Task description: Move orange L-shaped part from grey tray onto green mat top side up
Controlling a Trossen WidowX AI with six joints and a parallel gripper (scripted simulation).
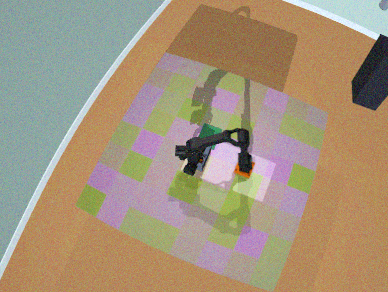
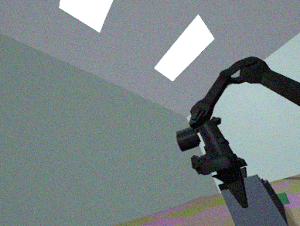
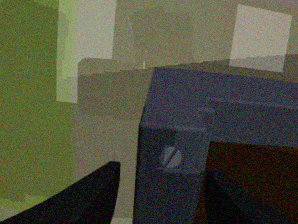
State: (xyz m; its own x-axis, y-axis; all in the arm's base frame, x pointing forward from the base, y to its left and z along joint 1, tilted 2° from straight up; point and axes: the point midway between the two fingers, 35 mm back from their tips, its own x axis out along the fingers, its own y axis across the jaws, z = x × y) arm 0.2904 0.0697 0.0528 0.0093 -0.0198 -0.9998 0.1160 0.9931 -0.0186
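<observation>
Now: the orange L-shaped part 50 mm to the right of my gripper tip, 10 mm behind it and 10 mm above it. Round my gripper tip: green mat 220 mm to the right, 60 mm below, 30 mm behind.
</observation>
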